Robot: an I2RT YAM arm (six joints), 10 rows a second.
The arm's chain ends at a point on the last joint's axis. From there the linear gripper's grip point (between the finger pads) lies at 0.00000 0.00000 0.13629 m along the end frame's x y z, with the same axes.
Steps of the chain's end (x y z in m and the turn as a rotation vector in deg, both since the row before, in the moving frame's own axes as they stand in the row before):
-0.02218, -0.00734, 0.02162, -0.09, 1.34, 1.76
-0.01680, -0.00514, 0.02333, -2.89, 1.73, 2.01
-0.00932, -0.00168, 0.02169, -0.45, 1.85, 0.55
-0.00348, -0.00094, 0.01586, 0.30, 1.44, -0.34
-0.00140, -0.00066, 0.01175, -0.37, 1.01, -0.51
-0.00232, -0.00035, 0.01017, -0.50, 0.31, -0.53
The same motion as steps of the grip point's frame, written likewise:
-0.01900, -0.00708, 0.02158, -0.09, 1.34, 1.76
-0.01281, 0.00180, 0.02309, -2.89, 1.73, 2.01
-0.00493, -0.00059, 0.02161, -0.45, 1.85, 0.55
-0.00006, -0.00166, 0.01582, 0.30, 1.44, -0.34
0.00101, 0.00021, 0.01173, -0.37, 1.01, -0.51
-0.00158, 0.00084, 0.01016, -0.50, 0.31, -0.53

